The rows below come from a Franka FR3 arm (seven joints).
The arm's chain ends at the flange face. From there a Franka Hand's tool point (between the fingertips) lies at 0.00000 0.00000 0.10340 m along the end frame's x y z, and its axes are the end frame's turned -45 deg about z.
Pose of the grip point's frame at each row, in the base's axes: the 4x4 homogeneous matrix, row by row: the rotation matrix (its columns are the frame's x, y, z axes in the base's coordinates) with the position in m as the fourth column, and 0 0 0 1 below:
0.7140 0.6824 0.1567 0.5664; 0.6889 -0.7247 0.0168 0.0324; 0.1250 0.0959 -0.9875 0.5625; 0 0 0 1
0.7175 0.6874 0.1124 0.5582; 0.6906 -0.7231 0.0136 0.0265; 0.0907 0.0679 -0.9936 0.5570; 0 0 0 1
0.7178 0.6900 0.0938 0.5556; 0.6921 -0.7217 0.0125 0.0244; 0.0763 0.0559 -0.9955 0.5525; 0 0 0 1
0.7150 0.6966 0.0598 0.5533; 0.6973 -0.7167 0.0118 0.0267; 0.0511 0.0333 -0.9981 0.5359; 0 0 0 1
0.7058 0.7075 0.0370 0.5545; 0.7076 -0.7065 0.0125 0.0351; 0.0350 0.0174 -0.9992 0.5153; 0 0 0 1
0.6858 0.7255 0.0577 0.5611; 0.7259 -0.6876 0.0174 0.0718; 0.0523 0.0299 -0.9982 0.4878; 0 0 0 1
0.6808 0.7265 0.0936 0.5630; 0.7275 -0.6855 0.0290 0.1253; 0.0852 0.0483 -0.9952 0.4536; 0 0 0 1
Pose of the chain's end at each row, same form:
0.9874 -0.0223 0.1567 0.5502; -0.0253 -0.9996 0.0168 0.0307; 0.1562 -0.0206 -0.9875 0.6646; 0 0 0 1
0.9934 -0.0213 0.1124 0.5466; -0.0230 -0.9996 0.0136 0.0251; 0.1121 -0.0161 -0.9936 0.6597; 0 0 0 1
0.9955 -0.0197 0.0938 0.5459; -0.0209 -0.9997 0.0125 0.0231; 0.0935 -0.0144 -0.9955 0.6554; 0 0 0 1
0.9982 -0.0130 0.0598 0.5471; -0.0137 -0.9998 0.0118 0.0255; 0.0597 -0.0126 -0.9981 0.6391; 0 0 0 1
0.9994 0.0012 0.0370 0.5507; 0.0008 -0.9999 0.0125 0.0338; 0.0371 -0.0124 -0.9992 0.6186; 0 0 0 1
0.9979 0.0281 0.0577 0.5551; 0.0271 -0.9995 0.0174 0.0700; 0.0581 -0.0158 -0.9982 0.5910; 0 0 0 1
0.9951 0.0323 0.0936 0.5533; 0.0297 -0.9991 0.0290 0.1223; 0.0944 -0.0261 -0.9952 0.5565; 0 0 0 1

